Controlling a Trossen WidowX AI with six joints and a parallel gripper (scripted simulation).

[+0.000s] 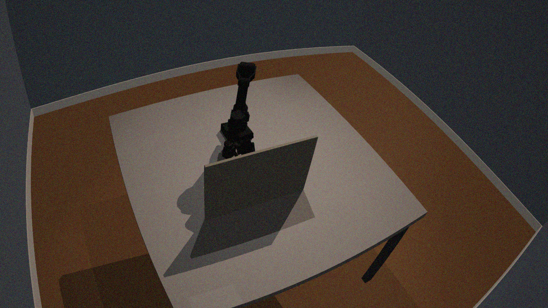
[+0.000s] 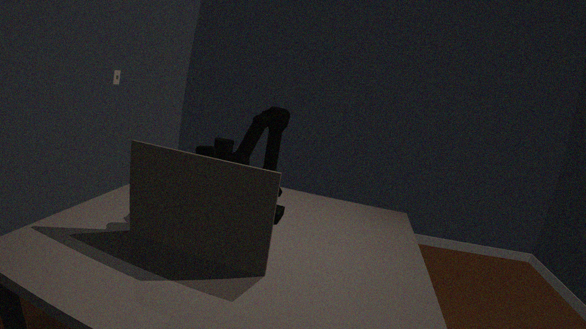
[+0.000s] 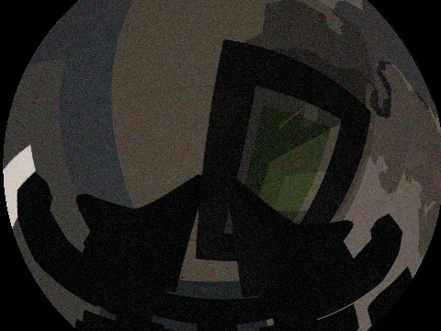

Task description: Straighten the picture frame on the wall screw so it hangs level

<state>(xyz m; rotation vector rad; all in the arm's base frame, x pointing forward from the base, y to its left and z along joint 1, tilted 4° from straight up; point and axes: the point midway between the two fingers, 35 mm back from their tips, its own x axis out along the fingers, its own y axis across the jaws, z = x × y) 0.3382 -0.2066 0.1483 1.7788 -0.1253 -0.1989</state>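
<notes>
The dark picture frame is 50 mm below my gripper tip and 10 mm ahead of it. From my gripper tip the other things lie so: wall panel: 60 mm below, 20 mm ahead, 10 mm to the left.
</notes>
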